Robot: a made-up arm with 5 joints. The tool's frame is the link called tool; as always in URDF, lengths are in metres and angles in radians. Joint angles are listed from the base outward. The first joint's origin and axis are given. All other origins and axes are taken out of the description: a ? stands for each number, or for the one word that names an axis. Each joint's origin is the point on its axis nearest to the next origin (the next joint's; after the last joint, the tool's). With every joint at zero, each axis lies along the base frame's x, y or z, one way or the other. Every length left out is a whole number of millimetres.
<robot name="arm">
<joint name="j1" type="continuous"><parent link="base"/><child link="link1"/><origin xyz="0 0 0.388" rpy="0 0 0"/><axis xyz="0 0 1"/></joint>
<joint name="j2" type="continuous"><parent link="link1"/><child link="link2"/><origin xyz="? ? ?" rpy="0 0 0"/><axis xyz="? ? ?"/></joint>
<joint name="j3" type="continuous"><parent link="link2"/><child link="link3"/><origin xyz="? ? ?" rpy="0 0 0"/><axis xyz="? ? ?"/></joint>
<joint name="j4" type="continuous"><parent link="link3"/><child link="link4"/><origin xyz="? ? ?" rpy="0 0 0"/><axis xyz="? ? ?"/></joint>
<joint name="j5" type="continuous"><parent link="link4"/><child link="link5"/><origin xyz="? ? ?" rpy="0 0 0"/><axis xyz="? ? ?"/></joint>
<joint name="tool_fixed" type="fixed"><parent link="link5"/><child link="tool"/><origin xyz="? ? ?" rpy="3.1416 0 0"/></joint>
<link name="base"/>
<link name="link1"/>
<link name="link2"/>
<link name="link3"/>
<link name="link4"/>
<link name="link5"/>
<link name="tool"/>
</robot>
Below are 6 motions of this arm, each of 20 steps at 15 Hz.
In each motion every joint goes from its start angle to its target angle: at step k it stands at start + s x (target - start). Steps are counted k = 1, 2, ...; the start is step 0. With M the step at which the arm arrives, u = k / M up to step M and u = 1 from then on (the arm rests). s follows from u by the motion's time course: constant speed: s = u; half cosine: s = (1 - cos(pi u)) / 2; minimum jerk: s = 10 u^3 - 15 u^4 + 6 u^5.
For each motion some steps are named. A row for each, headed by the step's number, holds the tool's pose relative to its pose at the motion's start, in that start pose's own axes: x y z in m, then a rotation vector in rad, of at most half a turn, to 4 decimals.
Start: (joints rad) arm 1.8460 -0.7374 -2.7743 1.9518 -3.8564
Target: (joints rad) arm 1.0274 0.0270 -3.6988 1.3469 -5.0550
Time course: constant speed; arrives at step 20
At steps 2, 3, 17, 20:
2: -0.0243 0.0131 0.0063 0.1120 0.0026 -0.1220
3: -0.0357 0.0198 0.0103 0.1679 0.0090 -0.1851
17: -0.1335 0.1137 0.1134 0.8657 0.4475 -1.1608
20: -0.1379 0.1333 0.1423 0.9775 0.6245 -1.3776

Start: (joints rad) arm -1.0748 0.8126 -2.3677 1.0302 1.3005
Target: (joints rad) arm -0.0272 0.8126 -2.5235 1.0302 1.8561
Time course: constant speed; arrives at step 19
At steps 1, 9, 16, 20:
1: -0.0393 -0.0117 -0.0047 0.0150 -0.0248 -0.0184
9: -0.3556 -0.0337 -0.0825 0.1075 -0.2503 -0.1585
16: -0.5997 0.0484 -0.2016 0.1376 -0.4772 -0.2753
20: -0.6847 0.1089 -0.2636 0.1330 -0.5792 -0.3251

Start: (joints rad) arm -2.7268 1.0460 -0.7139 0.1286 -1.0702
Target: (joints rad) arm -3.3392 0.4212 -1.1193 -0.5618 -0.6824
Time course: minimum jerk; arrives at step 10
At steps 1, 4, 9, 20:
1: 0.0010 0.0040 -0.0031 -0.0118 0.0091 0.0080
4: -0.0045 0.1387 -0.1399 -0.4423 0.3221 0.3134
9: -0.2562 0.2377 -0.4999 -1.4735 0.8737 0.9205
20: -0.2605 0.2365 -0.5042 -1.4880 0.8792 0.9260

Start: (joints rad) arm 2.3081 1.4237 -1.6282 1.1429 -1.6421
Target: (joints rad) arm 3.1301 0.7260 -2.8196 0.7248 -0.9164
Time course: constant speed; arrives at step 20
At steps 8, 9, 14, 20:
8: 0.2404 -0.0898 -0.4173 -0.9196 -0.0882 -0.0334
9: 0.2785 -0.1277 -0.4580 -1.0302 -0.0623 -0.0565
14: 0.4457 -0.3911 -0.5967 -1.5255 0.1983 -0.2344
20: 0.5079 -0.7931 -0.6159 -1.8937 0.7851 -0.5671

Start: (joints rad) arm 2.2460 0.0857 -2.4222 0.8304 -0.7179
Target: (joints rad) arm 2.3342 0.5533 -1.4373 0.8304 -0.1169
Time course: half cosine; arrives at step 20
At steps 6, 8, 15, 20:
6: -0.0810 -0.0837 0.1461 0.1968 -0.2265 0.1191
8: -0.1493 -0.1549 0.2233 0.3136 -0.3939 0.1937
15: -0.4479 -0.4588 0.3206 0.6120 -1.0901 0.3943
20: -0.5351 -0.5424 0.2923 0.6564 -1.3114 0.4221

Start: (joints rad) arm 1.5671 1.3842 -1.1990 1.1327 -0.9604
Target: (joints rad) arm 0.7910 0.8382 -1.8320 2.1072 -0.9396
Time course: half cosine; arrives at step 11
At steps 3, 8, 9, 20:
3: -0.0380 0.0154 -0.0999 0.0453 0.1259 0.0394
8: -0.4229 -0.0021 -0.3311 0.2190 0.5891 0.2295
9: -0.4932 -0.0219 -0.3351 0.2444 0.6526 0.2617
20: -0.5527 -0.0432 -0.3326 0.2662 0.7061 0.2901

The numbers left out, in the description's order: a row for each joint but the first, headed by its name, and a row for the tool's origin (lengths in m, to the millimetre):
j2: xyz 0 0 0, axis 0 1 0
j3: xyz 0.044 0 0.233, axis 0 1 0
j4: xyz 0.105 0 -0.464, axis 0 1 0
j5: xyz 0.053 0 -0.068, axis 0 0 -1
tool: xyz 0 0 0

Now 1 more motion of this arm.
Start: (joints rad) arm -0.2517 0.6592 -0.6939 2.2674 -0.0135
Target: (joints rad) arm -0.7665 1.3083 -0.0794 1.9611 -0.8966
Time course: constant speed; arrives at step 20
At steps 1, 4, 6, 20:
1: 0.0215 0.0051 0.0139 0.0216 -0.0471 -0.0604
4: 0.0793 0.0128 0.0637 0.0942 -0.1831 -0.2469
6: 0.1112 0.0114 0.1022 0.1487 -0.2694 -0.3746
20: 0.1391 -0.1041 0.3993 0.6543 -0.7943 -1.2945

